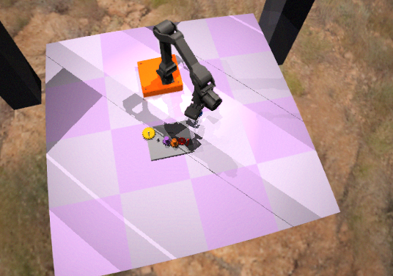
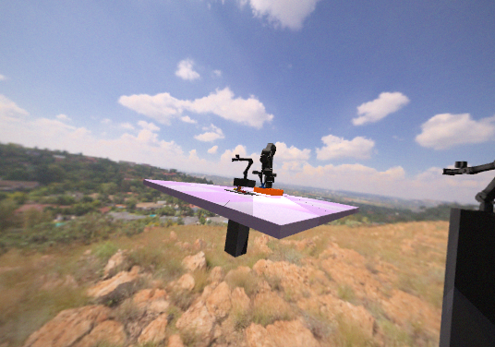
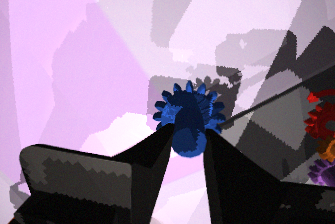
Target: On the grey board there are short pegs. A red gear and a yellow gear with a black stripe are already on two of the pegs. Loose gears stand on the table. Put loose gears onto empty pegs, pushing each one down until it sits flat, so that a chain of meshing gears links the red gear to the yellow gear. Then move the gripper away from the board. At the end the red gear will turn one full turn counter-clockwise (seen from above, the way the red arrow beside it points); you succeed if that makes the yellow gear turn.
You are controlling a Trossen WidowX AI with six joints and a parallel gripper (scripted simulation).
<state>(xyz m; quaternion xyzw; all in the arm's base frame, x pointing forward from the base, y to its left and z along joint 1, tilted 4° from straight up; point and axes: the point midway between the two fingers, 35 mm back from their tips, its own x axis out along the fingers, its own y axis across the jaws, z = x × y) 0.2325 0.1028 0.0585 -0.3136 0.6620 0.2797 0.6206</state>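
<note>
Right now my gripper tip is 17 cm to the left of the purple gear, 9 cm short of it and 6 cm above it. From my gripper tip the other things lie so: red gear 11 cm ahead, 10 cm to the right, 7 cm below; blue gear 1 cm below; red arrow 12 cm ahead, 8 cm to the right, 8 cm below.
</note>
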